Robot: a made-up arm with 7 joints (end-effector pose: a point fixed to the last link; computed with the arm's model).
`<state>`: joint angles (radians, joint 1 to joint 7).
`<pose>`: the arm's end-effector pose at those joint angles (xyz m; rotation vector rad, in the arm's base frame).
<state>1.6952 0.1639 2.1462 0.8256 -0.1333 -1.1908 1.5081</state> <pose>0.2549 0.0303 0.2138 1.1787 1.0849 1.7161</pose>
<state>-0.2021 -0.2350 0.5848 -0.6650 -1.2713 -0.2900 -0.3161</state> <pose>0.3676 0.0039 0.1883 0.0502 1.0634 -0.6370</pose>
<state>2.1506 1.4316 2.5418 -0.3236 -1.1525 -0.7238 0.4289</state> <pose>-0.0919 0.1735 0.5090 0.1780 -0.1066 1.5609</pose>
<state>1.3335 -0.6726 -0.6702 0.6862 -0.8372 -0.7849 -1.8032</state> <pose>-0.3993 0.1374 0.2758 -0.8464 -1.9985 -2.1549</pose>
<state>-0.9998 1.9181 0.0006 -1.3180 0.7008 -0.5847 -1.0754</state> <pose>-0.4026 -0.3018 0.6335 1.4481 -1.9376 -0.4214</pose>
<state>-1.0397 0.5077 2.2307 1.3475 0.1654 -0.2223 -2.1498</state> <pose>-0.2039 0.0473 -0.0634 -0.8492 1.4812 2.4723</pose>
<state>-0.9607 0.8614 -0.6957 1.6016 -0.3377 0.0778 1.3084</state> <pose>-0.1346 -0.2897 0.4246 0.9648 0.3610 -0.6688</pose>
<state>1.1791 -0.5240 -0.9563 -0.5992 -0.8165 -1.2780 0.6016</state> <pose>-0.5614 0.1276 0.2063 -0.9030 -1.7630 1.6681</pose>
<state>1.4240 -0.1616 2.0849 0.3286 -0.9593 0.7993 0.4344</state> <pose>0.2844 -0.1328 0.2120 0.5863 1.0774 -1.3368</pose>
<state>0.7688 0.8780 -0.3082 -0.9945 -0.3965 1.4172 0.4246</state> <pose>-0.5451 -0.2011 0.2964 1.6967 0.4498 2.0556</pose>
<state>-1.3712 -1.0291 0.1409 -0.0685 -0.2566 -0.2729 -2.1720</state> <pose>-0.0584 0.4013 -0.1106 -1.8929 1.1472 1.0502</pose>
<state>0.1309 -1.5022 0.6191 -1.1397 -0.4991 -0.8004 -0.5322</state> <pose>0.2220 0.3342 -0.1837 -0.2170 0.8086 -0.0764</pose>
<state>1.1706 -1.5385 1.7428 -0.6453 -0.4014 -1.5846 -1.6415</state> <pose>0.3837 -0.2110 -0.0495 -1.6421 -0.0819 -1.2599</pose>
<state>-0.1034 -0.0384 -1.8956 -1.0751 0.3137 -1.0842 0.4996</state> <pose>-0.7435 0.0602 0.1918 0.1137 1.3297 -2.2678</pose>
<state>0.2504 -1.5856 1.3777 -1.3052 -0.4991 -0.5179 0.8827</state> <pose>0.2208 -0.1115 -0.3562 0.9023 0.6280 -0.3855</pose>
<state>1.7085 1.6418 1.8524 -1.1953 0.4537 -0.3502 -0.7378</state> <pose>-0.2399 -0.3764 0.6276 1.7750 0.1384 2.5181</pose>
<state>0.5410 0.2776 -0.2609 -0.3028 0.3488 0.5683 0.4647</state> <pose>-0.3322 0.0735 0.5597 1.3728 0.3736 1.5944</pose>
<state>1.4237 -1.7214 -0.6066 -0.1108 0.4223 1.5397 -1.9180</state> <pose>-0.1754 0.4786 -0.1106 -2.1559 1.1124 -0.9946</pose>
